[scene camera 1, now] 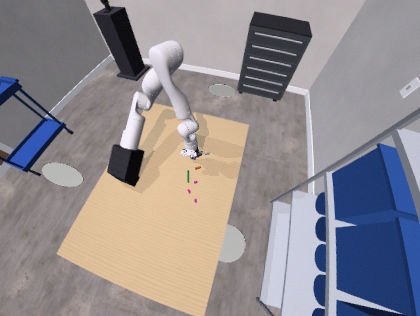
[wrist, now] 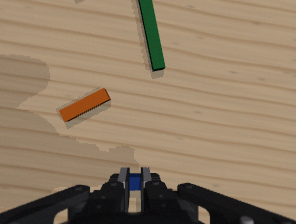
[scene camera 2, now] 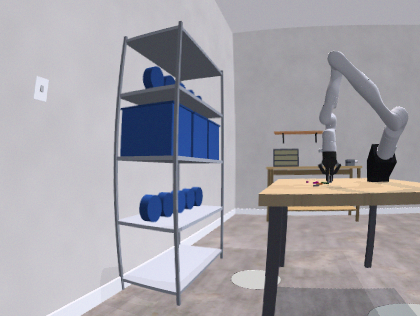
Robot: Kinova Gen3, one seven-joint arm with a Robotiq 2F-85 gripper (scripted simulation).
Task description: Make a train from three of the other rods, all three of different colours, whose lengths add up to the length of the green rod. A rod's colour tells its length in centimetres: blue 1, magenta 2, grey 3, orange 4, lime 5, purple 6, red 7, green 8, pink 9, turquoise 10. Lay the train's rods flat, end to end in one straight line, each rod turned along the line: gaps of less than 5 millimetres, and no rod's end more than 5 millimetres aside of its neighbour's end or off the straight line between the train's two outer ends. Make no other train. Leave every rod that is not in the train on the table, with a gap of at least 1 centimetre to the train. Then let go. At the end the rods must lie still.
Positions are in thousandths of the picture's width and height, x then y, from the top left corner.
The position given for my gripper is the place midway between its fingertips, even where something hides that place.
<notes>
In view: my gripper (wrist: 458,801) and an orange rod (wrist: 340,435).
</notes>
